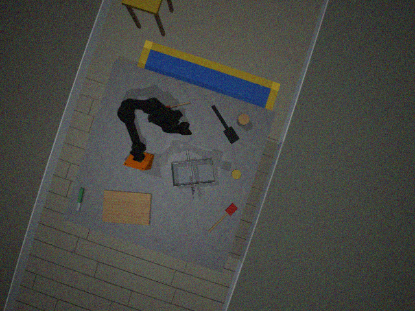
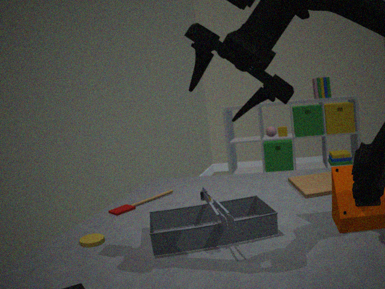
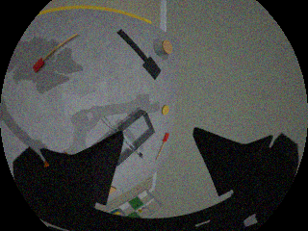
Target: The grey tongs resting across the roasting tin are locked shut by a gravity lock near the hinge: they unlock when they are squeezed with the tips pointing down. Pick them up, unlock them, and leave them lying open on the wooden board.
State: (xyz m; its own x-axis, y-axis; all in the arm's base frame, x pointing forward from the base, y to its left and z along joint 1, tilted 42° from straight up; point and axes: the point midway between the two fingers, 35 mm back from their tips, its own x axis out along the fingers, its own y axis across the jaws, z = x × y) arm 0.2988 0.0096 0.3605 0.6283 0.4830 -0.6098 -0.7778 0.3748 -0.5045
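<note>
Right now my gripper tip is 9 cm short of the grey roasting tin, 24 cm to the left of it and 30 cm above it. The rest, counted from my gripper tip: yellow disc (40 cm ahead, 15 cm to the right, 31 cm below); then black spatula (21 cm ahead, 17 cm to the left, 32 cm below); then red-headed tool (21 cm behind, 19 cm to the left, 32 cm below).
</note>
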